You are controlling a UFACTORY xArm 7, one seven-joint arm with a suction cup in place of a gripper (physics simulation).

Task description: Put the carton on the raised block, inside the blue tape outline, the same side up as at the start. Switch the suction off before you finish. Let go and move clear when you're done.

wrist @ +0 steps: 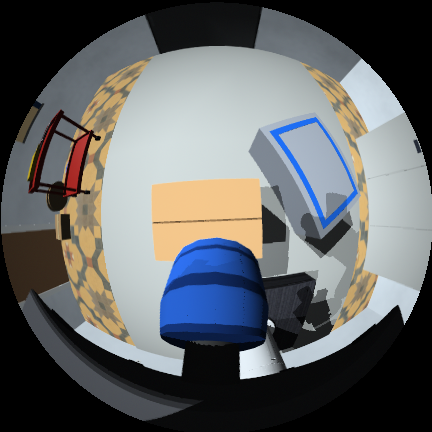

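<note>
The carton is light orange with a thin dark seam across its top. It lies flat on the pale table in the middle of the wrist view, seam side up, beside the raised block. My blue suction cup is over the carton's near part and hides some of its near edge. Nothing shows held on the cup; the gap between them is hard to judge. The grey raised block stands to the right, turned at an angle. The blue tape outline runs around its top, and the inside of the outline is bare.
A dark textured slab lies at the near right, beside a white cylindrical arm part. Shadows fall on the table and the block's near end. A red rack stands on the patterned floor at the far left, past the table's edge.
</note>
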